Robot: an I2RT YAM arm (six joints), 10 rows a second.
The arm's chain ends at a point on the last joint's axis. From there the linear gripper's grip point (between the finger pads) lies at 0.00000 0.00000 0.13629 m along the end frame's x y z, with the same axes.
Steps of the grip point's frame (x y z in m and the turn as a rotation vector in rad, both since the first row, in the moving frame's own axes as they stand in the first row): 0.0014, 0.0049, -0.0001, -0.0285, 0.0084, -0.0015; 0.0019, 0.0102, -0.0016, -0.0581, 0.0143, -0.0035; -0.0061, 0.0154, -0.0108, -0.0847, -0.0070, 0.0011; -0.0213, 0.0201, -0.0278, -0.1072, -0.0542, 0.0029; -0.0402, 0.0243, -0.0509, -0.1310, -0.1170, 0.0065
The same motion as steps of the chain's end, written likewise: 0.0003, 0.0010, 0.0000, -0.0285, 0.0084, -0.0015; -0.0001, 0.0023, -0.0014, -0.0581, 0.0143, -0.0035; -0.0051, 0.0039, -0.0103, -0.0847, -0.0070, 0.0011; -0.0139, 0.0055, -0.0268, -0.1072, -0.0542, 0.0029; -0.0243, 0.0066, -0.0488, -0.1310, -0.1170, 0.0065
